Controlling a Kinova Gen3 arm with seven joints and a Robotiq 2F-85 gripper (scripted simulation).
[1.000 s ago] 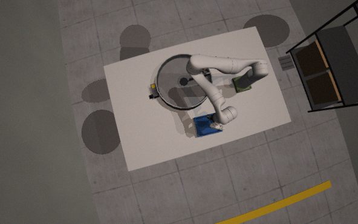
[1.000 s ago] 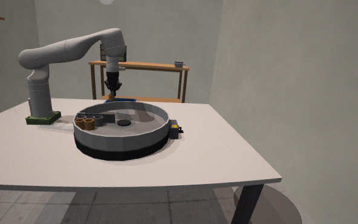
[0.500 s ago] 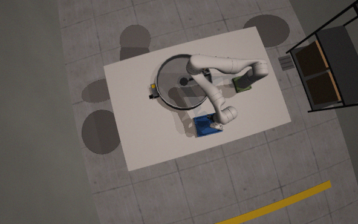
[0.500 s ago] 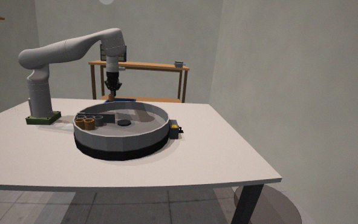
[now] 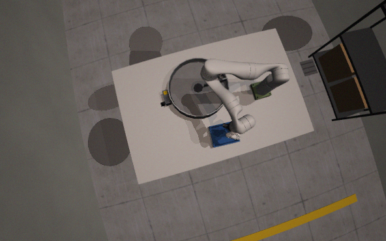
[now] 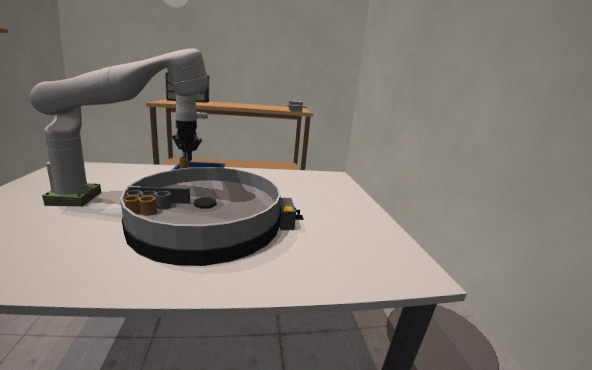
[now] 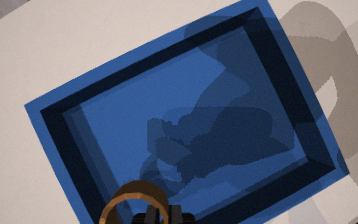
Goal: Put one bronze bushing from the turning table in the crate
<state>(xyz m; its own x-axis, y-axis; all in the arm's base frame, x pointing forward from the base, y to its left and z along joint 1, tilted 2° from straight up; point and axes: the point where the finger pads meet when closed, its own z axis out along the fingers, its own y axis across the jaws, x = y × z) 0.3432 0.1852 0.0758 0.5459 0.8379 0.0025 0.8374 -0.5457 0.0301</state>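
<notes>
The blue crate is 8 cm below my hand, 4 cm ahead of it and 3 cm to the left of it. From my hand the other things lie so: round grey turning table 34 cm to the right, 10 cm ahead, 5 cm below.
</notes>
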